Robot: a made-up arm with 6 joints.
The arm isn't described. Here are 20 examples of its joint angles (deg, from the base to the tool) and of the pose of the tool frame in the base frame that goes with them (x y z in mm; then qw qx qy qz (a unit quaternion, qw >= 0)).
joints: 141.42 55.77 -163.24 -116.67 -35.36 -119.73
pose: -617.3 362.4 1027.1 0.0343 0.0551 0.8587 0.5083
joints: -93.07 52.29 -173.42 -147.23 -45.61 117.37
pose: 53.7 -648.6 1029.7 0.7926 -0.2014 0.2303 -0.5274
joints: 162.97 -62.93 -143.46 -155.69 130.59 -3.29
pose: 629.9 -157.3 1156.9 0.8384 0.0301 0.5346 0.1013
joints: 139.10 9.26 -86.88 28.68 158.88 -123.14
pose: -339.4 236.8 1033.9 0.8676 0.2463 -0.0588 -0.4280
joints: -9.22 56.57 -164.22 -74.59 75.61 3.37
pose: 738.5 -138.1 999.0 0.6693 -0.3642 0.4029 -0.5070
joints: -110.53 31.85 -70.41 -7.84 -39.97 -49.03
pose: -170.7 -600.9 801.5 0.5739 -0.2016 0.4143 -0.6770
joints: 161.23 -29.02 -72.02 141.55 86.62 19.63
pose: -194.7 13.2 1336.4 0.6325 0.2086 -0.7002 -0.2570
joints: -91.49 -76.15 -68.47 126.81 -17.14 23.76
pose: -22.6 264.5 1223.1 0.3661 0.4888 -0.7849 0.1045
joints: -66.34 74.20 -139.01 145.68 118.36 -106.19
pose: 415.8 -672.8 706.9 0.8366 0.0567 -0.4991 0.2188
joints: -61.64 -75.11 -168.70 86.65 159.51 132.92
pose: -199.7 703.6 923.0 0.7838 0.4910 0.0141 -0.3798
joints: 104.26 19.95 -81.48 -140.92 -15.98 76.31
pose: -193.6 521.0 874.9 0.2878 -0.4915 -0.2266 0.7901
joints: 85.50 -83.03 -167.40 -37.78 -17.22 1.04
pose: -147.3 -823.6 836.5 0.2176 0.5691 -0.7659 -0.2055
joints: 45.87 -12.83 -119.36 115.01 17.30 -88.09
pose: 136.3 192.9 1446.8 0.7303 0.2947 -0.2816 0.5482
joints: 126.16 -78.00 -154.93 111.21 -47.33 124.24
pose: 477.6 -525.6 994.3 0.9308 0.1501 -0.3168 0.1033
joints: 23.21 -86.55 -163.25 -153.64 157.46 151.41
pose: -713.5 -314.2 706.0 0.7888 -0.5051 0.2484 0.2468
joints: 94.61 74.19 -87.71 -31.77 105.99 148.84
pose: -10.7 524.6 327.6 0.8636 -0.2022 0.0627 -0.4575
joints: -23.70 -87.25 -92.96 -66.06 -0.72 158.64
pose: -482.2 330.1 1185.2 0.5850 0.3951 -0.5813 0.4047
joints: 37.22 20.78 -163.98 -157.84 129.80 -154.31
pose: 201.4 175.4 1431.6 0.0881 -0.4476 0.8865 -0.0779
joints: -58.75 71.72 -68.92 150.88 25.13 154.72
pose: 259.5 -366.8 292.0 0.8199 -0.0287 0.5655 -0.0850
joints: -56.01 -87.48 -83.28 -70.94 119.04 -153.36
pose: -315.2 353.4 1140.8 0.3024 -0.3507 0.8862 -0.0157
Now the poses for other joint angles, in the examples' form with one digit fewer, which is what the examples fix.
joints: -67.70 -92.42 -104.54 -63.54 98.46 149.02
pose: -279 562 1116 0.053 0.419 -0.897 -0.127
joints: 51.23 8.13 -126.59 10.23 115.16 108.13
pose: 246 414 1254 0.581 0.340 0.684 -0.280
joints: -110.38 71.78 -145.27 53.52 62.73 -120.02
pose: -222 -783 649 0.878 -0.114 0.394 -0.245
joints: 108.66 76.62 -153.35 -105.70 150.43 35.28
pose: -164 715 702 0.821 -0.427 -0.003 -0.380
